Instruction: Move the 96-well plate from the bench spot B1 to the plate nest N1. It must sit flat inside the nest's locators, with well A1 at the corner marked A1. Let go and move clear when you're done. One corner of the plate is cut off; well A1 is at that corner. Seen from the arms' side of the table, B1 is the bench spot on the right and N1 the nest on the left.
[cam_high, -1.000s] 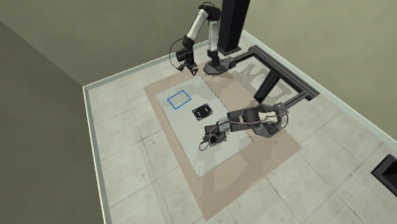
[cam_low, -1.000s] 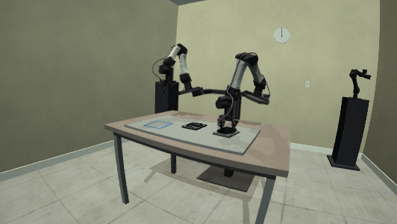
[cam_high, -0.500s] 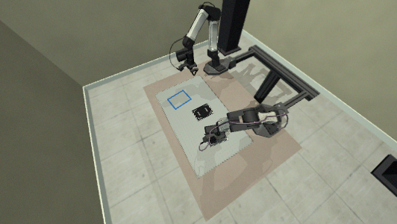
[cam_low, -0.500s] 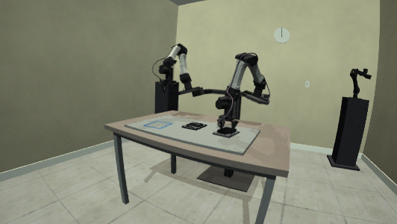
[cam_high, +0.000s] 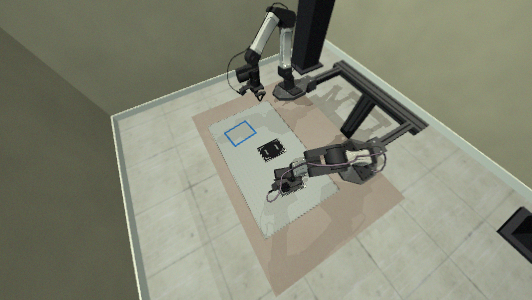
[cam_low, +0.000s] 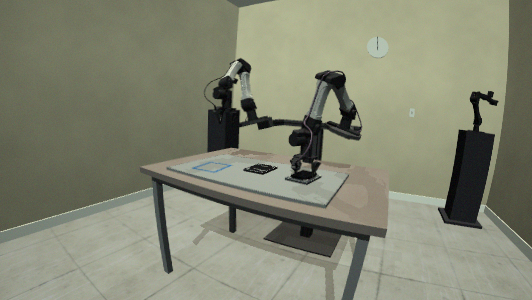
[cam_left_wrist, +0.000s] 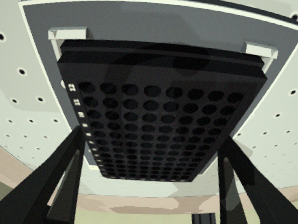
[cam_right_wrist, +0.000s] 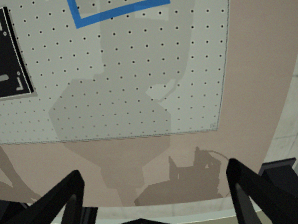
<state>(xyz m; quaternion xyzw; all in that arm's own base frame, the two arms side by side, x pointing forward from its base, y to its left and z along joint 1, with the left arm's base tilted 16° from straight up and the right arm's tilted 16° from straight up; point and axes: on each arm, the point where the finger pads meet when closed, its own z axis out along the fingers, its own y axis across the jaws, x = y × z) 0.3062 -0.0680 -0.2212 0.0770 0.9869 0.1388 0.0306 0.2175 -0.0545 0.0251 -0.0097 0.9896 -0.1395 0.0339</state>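
Observation:
Right now the black 96-well plate is right at my left hand. From my left hand the other things lie so: grey nest (20 mm below); A1 label (70 mm behind, 60 mm to the left, 10 mm below).

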